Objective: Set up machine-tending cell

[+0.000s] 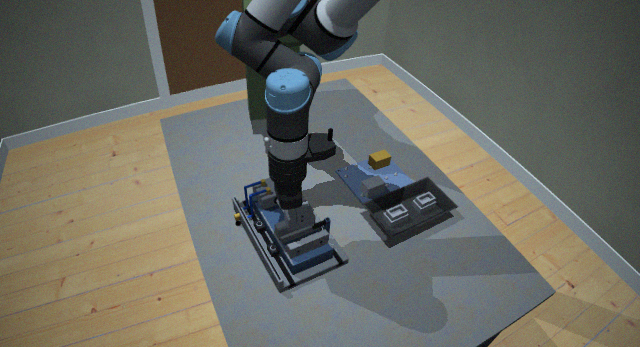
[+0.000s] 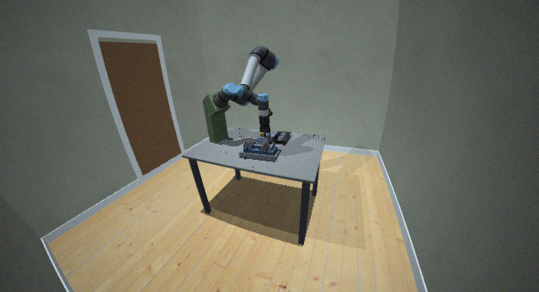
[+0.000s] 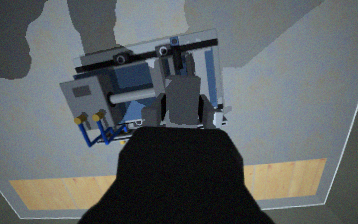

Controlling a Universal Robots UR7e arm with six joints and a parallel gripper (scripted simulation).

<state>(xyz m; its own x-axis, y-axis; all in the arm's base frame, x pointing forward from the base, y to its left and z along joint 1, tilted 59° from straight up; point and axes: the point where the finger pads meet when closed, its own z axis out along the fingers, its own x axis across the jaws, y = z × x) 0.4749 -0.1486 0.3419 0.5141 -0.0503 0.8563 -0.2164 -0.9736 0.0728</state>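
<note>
My hand is 13 cm above the vise, 7 cm past it and 2 cm to the right of it. Also, from my hand: brass blank: 41 cm to the left, 14 cm below, 12 cm behind.
</note>
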